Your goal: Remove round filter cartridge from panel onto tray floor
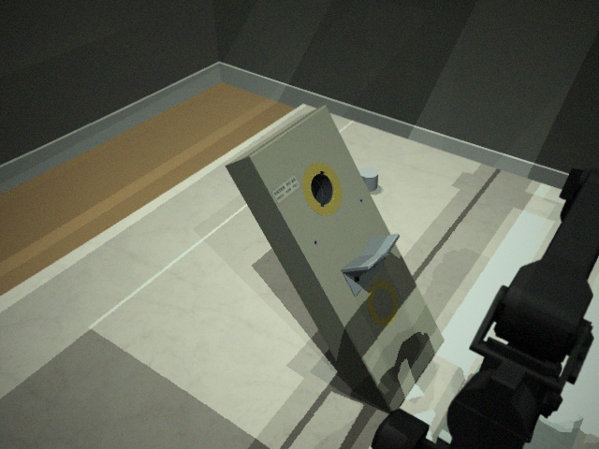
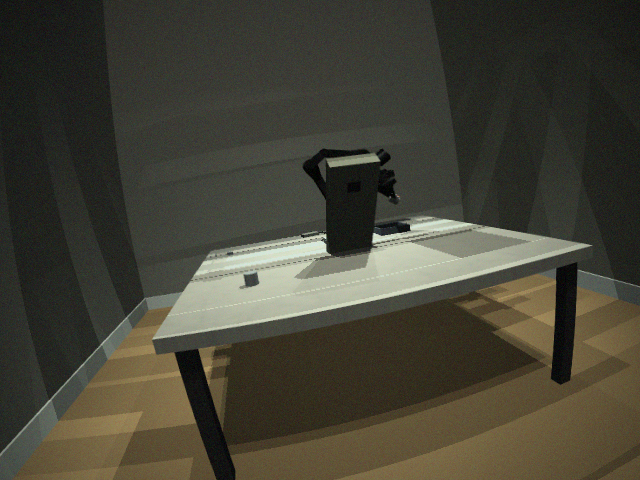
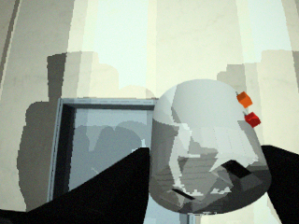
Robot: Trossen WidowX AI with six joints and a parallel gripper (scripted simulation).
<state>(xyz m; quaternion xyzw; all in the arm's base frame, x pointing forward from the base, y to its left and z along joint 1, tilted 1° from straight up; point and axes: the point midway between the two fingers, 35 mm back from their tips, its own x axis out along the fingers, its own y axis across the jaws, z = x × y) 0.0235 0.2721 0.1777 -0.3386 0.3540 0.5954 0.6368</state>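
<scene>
My gripper tip is now 6 cm past the tray, 1 cm to the left of it and 16 cm above it. From my gripper tip the other things lie so: grey bracket (23 cm ahead, 32 cm to the right, 2 cm above); then round grey filter cartridge (right at my gripper tip).
</scene>
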